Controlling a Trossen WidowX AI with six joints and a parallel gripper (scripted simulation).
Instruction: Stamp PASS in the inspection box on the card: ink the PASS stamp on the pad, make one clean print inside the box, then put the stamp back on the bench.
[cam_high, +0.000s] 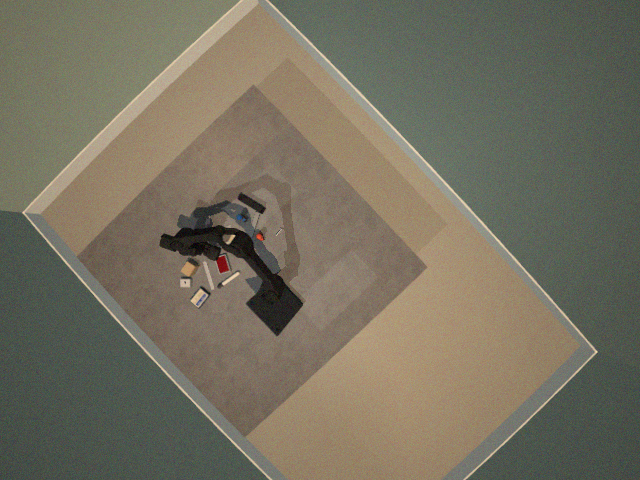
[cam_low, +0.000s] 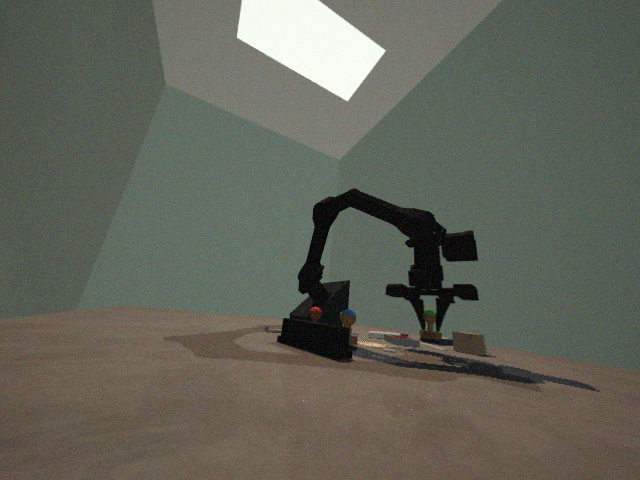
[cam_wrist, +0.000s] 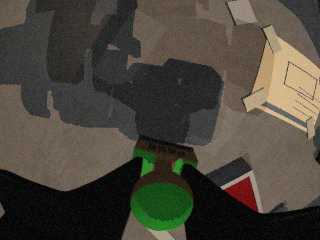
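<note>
My gripper tip is now right at the green-knobbed stamp. Round my gripper tip: red ink pad (100 mm behind, 30 mm to the left, 40 mm below); tan box (10 mm ahead, 150 mm to the left, 20 mm below); cream card (90 mm behind, 110 mm to the right, 40 mm below).
</note>
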